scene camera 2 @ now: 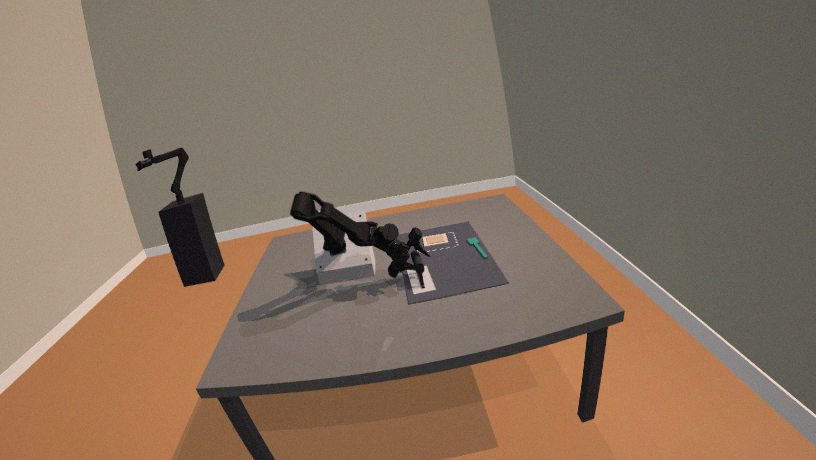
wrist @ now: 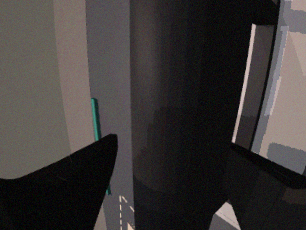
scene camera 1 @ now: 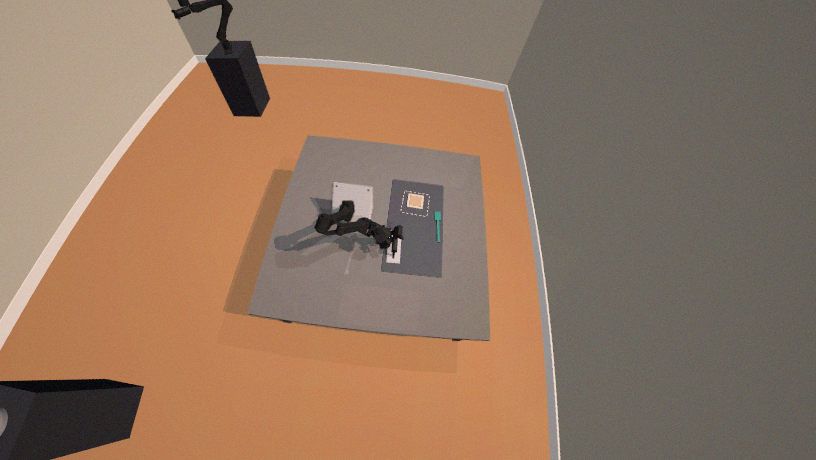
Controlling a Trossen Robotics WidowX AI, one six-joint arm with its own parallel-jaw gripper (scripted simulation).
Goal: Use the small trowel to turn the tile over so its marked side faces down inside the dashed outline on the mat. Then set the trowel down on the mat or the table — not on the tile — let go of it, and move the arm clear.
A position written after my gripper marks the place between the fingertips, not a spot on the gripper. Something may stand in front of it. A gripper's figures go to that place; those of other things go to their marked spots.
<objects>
My gripper (scene camera 2: 425,263): 1.54 m from the lens. A dark mat (scene camera 2: 454,270) is 1.56 m from the lens.
</objects>
